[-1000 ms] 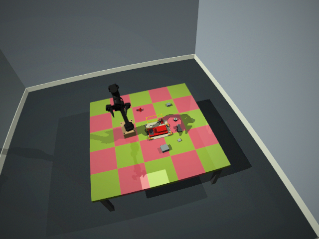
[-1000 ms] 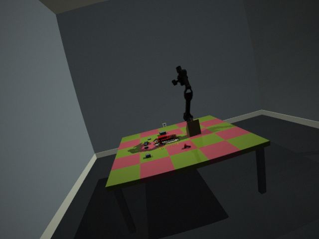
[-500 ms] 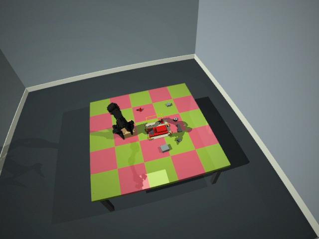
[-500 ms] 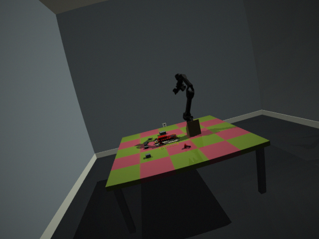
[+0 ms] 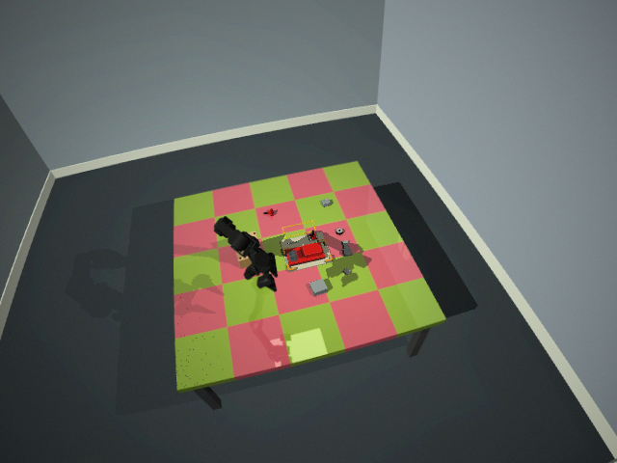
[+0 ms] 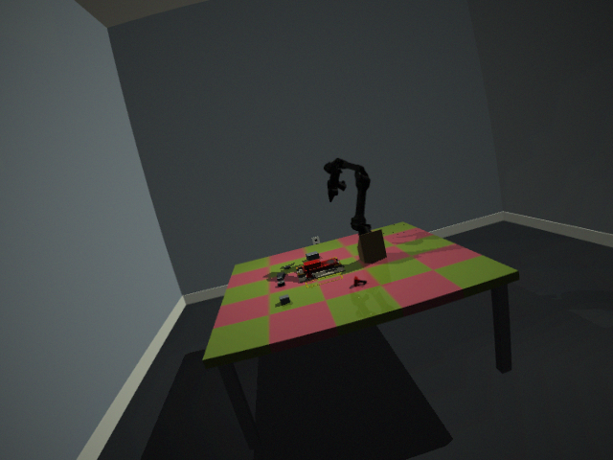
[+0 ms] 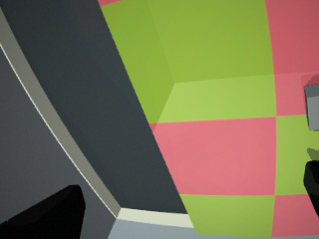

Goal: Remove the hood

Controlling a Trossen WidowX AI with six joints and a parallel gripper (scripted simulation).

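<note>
Now: gripper tip 28 cm short of the red hood, 33 cm to the right of it and 29 cm above it. Round my gripper tip: dark wheel: 49 cm ahead, 41 cm to the left, 32 cm below.
</note>
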